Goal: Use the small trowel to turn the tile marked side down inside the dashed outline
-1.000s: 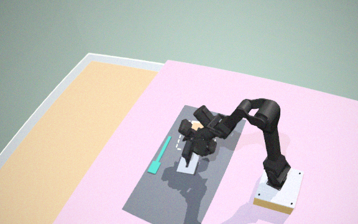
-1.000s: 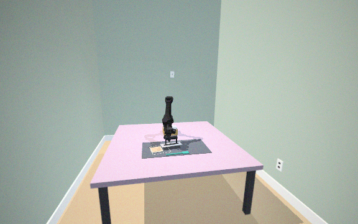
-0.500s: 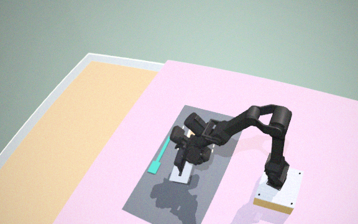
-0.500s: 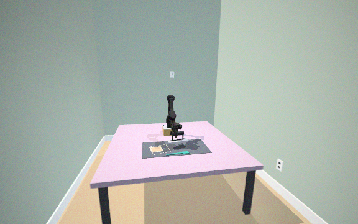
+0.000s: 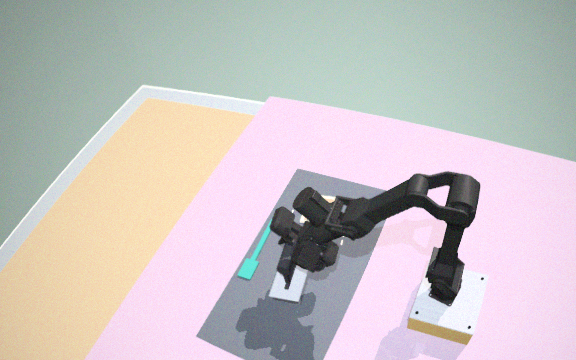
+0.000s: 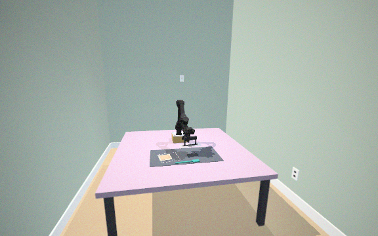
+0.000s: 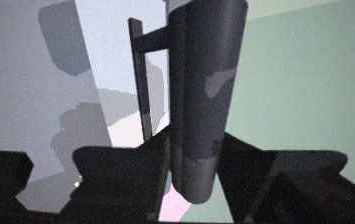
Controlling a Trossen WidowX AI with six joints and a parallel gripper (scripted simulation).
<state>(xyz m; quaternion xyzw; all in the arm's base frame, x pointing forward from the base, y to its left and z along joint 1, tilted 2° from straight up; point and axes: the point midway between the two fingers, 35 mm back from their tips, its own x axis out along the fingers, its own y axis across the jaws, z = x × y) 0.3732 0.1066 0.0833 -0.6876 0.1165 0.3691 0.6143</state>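
My gripper tip is 130 mm short of the teal trowel, 130 mm above it and 10 mm to the right of it. Round my gripper tip: tile: 220 mm to the right, 130 mm below, 60 mm ahead; then grey mat: 160 mm below, 40 mm to the right.
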